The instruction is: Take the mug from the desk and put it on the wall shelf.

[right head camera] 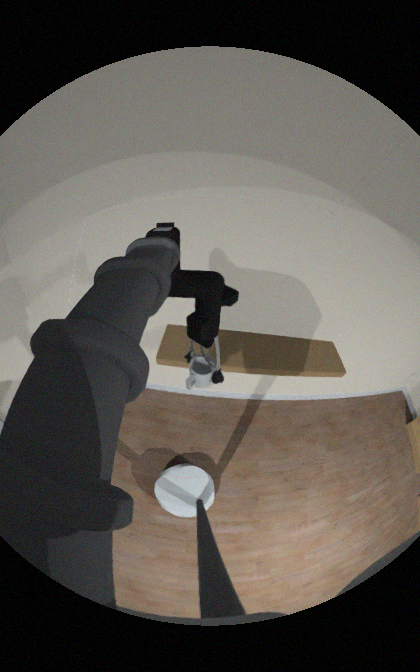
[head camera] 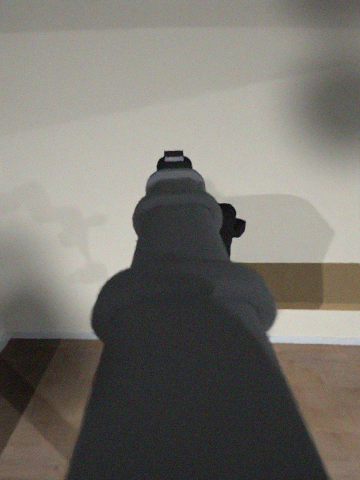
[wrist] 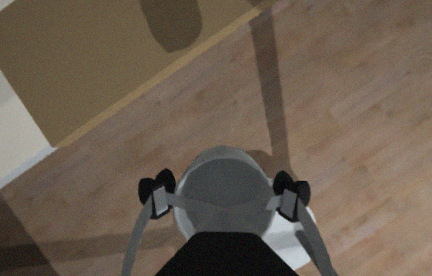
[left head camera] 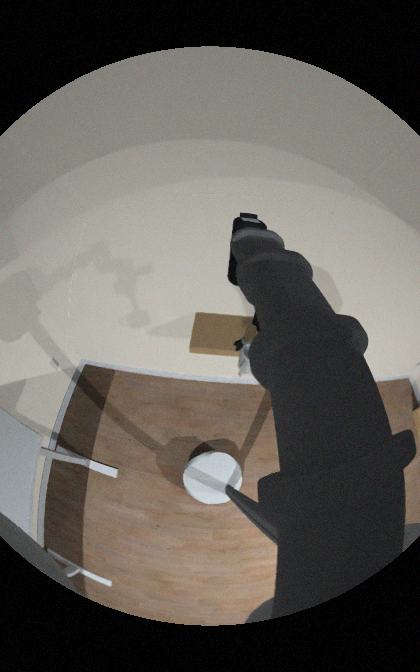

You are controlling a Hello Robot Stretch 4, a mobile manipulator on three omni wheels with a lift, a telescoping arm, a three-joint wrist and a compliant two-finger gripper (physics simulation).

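The pale grey mug (left head camera: 244, 359) (right head camera: 201, 374) (wrist: 225, 182) is between the two fingers of my gripper (right head camera: 203, 367) (wrist: 223, 186), its open top facing up toward the wrist camera. The black fingertips press on opposite sides of it, and its handle shows at the left in the right head view. The brown wall shelf (head camera: 297, 286) (left head camera: 217, 331) (right head camera: 280, 354) (wrist: 75, 65) is a long flat board on the wall. In the wrist view the mug is off the shelf's front edge, toward its left end, above the floor. The arm hides the gripper in the head view.
A shadow falls across the shelf. A white disc (left head camera: 212, 477) (right head camera: 184, 490) is low down below the arm. A pale panel (left head camera: 17, 470) with white bars (left head camera: 102, 468) stands at the left, perhaps the desk. Part of some wooden furniture (right head camera: 414, 442) shows at the right edge.
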